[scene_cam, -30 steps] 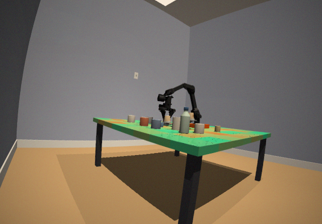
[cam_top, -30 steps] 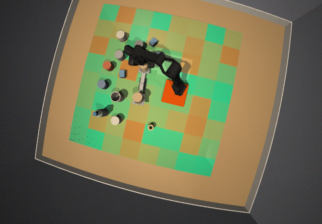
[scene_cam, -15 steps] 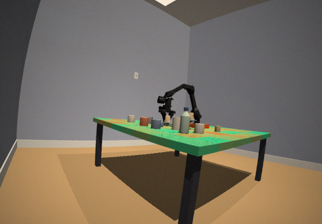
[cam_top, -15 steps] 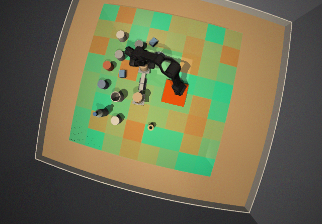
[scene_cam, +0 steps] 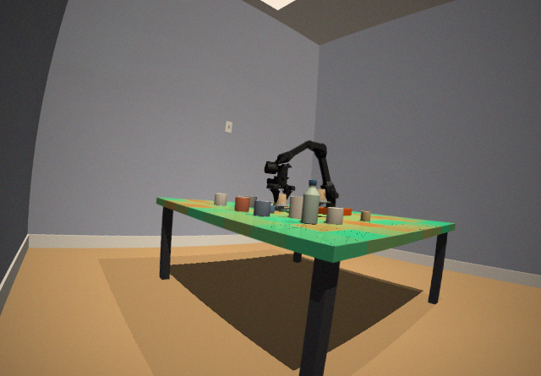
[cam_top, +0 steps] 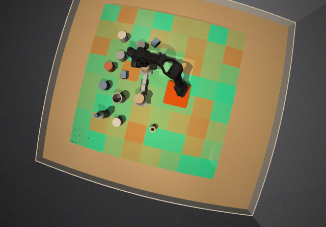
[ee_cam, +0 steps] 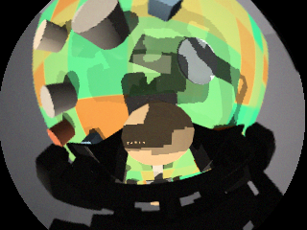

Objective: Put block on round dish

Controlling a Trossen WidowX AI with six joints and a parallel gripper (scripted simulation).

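The round dish lies 11 cm behind my gripper tip, 10 cm to the right of it and 4 cm below it. The rest, counted from my gripper tip: tan cup 2 cm to the right, 1 cm above; balance 13 cm to the left, 1 cm below, 1 cm ahead; white beam 13 cm to the left, 2 cm below, 1 cm ahead.
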